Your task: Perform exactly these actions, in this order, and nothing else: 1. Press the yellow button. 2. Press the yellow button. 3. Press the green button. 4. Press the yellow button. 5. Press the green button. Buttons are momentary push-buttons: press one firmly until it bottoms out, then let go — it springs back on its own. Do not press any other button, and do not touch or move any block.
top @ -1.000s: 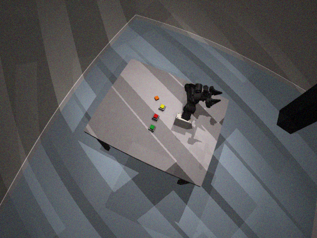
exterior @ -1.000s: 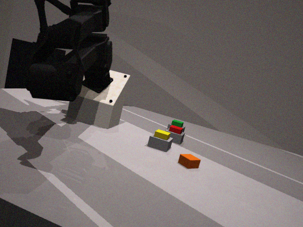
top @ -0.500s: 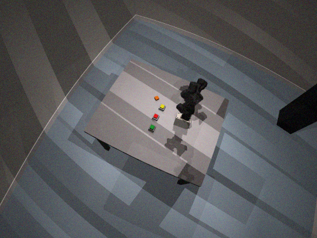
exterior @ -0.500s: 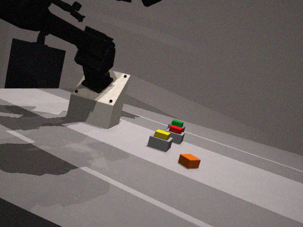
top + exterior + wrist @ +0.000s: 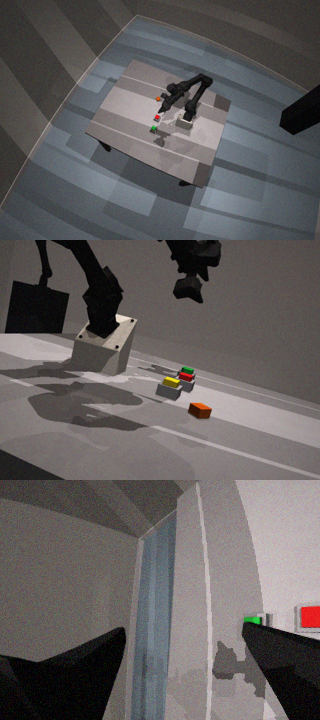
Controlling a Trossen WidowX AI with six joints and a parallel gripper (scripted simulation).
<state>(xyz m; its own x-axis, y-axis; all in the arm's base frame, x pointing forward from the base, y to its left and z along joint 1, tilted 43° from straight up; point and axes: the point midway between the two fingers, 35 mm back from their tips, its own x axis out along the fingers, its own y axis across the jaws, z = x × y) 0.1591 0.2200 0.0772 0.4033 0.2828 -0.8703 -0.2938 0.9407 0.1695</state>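
Now: the yellow button 30 mm ahead of my gripper tip, 170 mm to the right of it and 230 mm below it. The rest, counted from my gripper tip: orange block: 120 mm ahead, 220 mm to the right, 250 mm below; green button: 40 mm to the left, 230 mm below; red button: 30 mm ahead, 60 mm to the right, 230 mm below.
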